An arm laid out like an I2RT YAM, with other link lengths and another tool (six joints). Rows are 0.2 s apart.
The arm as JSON. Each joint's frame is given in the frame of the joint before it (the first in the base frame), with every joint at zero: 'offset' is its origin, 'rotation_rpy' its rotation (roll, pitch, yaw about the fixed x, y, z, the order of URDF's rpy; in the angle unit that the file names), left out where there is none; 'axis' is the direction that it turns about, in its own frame. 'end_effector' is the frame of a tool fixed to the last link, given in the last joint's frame.
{
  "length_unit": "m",
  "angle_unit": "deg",
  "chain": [
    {
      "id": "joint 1",
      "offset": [
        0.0,
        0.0,
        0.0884
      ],
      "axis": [
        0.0,
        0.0,
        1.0
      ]
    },
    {
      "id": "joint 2",
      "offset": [
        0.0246,
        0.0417,
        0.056
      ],
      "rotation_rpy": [
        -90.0,
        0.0,
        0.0
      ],
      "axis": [
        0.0,
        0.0,
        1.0
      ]
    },
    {
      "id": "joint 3",
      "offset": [
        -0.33,
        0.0,
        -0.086
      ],
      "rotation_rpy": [
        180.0,
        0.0,
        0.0
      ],
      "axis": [
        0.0,
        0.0,
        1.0
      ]
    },
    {
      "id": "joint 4",
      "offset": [
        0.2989,
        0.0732,
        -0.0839
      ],
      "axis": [
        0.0,
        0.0,
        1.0
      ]
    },
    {
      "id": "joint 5",
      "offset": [
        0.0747,
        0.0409,
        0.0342
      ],
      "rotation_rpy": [
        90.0,
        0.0,
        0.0
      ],
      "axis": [
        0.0,
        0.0,
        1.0
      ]
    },
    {
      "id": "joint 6",
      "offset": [
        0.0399,
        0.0,
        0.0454
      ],
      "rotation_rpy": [
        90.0,
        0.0,
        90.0
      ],
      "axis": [
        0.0,
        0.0,
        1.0
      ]
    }
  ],
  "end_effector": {
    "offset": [
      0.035,
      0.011,
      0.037
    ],
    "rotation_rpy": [
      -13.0,
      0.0,
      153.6
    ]
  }
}
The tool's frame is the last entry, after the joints.
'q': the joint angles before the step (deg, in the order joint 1, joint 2, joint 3, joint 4, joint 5, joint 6). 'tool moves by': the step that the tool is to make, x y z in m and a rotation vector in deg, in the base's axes. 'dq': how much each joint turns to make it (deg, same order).
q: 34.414, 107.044, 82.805, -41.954, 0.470, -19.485
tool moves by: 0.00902, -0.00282, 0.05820, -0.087, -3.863, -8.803
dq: 0.000, 0.000, 10.032, -7.301, 5.792, 7.016
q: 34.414, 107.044, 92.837, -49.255, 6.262, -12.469
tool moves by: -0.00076, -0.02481, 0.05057, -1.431, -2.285, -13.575
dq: -1.443, 0.000, 9.026, -9.659, 7.584, 9.944
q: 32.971, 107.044, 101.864, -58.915, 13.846, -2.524
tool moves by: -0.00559, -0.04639, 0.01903, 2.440, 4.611, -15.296
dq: -4.918, 0.001, 4.962, -10.491, 0.000, 11.627
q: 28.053, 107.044, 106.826, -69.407, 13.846, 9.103
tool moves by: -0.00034, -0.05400, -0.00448, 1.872, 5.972, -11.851
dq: -6.993, 0.000, 0.217, -6.185, -2.535, 6.034
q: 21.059, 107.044, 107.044, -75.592, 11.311, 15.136
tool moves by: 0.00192, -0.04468, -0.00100, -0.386, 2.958, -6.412
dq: -5.858, 0.001, -0.020, -3.039, -0.416, 0.678
